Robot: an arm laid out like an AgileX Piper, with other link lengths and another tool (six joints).
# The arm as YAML. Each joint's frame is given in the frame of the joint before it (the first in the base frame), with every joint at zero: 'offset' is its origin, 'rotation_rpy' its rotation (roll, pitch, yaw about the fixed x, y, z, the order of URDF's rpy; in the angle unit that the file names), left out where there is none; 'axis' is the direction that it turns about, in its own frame. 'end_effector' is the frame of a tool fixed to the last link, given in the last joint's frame.
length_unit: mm
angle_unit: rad
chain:
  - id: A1
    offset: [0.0, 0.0, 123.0]
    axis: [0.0, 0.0, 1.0]
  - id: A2
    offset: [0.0, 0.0, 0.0]
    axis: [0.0, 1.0, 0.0]
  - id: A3
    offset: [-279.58, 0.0, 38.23]
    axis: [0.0, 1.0, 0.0]
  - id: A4
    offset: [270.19, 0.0, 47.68]
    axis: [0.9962, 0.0, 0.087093]
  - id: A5
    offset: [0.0, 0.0, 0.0]
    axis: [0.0, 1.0, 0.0]
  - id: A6
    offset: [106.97, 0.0, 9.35]
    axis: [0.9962, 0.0, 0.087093]
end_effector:
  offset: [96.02, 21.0, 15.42]
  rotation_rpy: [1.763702, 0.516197, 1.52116]
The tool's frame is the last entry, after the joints.
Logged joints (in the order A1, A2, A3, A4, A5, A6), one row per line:
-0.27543 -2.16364 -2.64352 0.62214 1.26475 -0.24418
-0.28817 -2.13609 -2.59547 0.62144 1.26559 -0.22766
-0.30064 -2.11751 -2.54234 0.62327 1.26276 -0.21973
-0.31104 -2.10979 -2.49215 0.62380 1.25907 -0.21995
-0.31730 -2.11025 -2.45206 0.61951 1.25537 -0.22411
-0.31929 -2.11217 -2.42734 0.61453 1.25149 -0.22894
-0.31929 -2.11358 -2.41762 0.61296 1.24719 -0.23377
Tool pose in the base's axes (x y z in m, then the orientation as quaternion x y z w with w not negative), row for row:
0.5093 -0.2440 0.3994 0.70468 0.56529 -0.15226 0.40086
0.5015 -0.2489 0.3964 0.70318 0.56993 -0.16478 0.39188
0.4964 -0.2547 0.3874 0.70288 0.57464 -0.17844 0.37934
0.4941 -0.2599 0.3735 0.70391 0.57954 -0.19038 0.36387
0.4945 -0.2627 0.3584 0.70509 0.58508 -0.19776 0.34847
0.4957 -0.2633 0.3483 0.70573 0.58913 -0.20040 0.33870
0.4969 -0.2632 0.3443 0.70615 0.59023 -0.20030 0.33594
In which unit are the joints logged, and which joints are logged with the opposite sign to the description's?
The joints are logged in radians. Opposite sign: A2, A4, A6.
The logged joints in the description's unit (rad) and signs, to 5 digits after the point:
-0.27543 2.16364 -2.64352 -0.62214 1.26475 0.24418
-0.28817 2.13609 -2.59547 -0.62144 1.26559 0.22766
-0.30064 2.11751 -2.54234 -0.62327 1.26276 0.21973
-0.31104 2.10979 -2.49215 -0.62380 1.25907 0.21995
-0.31730 2.11025 -2.45206 -0.61951 1.25537 0.22411
-0.31929 2.11217 -2.42734 -0.61453 1.25149 0.22894
-0.31929 2.11358 -2.41762 -0.61296 1.24719 0.23377

